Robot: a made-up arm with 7 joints. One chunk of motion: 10 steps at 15 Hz.
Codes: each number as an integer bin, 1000 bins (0 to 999) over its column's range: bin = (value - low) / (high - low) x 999, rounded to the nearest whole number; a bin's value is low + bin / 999 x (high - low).
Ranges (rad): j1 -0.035..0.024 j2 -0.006..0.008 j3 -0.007..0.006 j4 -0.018..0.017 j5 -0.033..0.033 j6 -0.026..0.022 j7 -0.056..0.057
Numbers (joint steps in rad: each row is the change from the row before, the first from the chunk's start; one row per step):
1: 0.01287 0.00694 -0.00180 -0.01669 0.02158 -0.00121 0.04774
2: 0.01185 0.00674 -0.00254 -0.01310 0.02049 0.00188 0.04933
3: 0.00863 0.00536 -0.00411 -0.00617 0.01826 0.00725 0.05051
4: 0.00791 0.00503 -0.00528 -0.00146 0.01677 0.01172 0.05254
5: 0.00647 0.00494 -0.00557 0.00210 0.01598 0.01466 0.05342
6: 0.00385 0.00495 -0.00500 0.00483 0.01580 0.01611 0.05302
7: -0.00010 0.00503 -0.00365 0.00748 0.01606 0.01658 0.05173
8: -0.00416 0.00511 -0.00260 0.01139 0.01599 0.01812 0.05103
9: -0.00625 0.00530 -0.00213 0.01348 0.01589 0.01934 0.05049
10: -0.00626 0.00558 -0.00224 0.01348 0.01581 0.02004 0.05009
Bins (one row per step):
1: 811 923 400 37 826 516 917
2: 793 909 343 140 810 580 931
3: 739 811 222 338 776 692 942
4: 727 787 132 472 753 785 960
5: 702 781 110 574 741 846 967
6: 658 781 154 652 739 876 964
7: 591 787 257 727 743 886 952
8: 522 793 338 839 742 918 946
9: 487 806 374 899 740 944 941
10: 487 826 366 899 739 958 938

